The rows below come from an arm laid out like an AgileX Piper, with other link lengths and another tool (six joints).
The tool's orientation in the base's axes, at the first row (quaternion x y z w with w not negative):
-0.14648, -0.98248, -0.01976, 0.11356
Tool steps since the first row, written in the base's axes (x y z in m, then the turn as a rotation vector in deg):
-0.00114, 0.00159, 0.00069, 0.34, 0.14, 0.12
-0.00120, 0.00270, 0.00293, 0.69, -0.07, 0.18
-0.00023, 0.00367, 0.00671, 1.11, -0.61, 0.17
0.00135, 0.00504, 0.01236, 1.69, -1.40, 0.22
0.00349, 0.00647, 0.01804, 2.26, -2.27, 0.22
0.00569, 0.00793, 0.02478, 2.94, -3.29, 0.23
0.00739, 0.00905, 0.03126, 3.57, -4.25, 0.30
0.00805, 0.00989, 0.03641, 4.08, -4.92, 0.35
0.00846, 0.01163, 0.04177, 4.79, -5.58, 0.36
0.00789, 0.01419, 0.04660, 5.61, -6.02, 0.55
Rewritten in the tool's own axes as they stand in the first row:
0.00167, 0.00119, -0.00031, -0.25, 0.23, -0.18
0.00255, 0.00225, -0.00240, -0.62, 0.14, -0.33
0.00279, 0.00348, -0.00622, -1.17, -0.26, -0.45
0.00300, 0.00528, -0.01196, -1.92, -0.84, -0.68
0.00271, 0.00731, -0.01785, -2.70, -1.51, -0.87
0.00262, 0.00938, -0.02479, -3.62, -2.29, -1.10
0.00284, 0.01099, -0.03138, -4.46, -3.02, -1.37
0.00364, 0.01201, -0.03648, -5.11, -3.51, -1.58
0.00498, 0.01383, -0.04166, -5.96, -3.93, -1.79
0.00734, 0.01614, -0.04605, -6.80, -4.11, -2.19

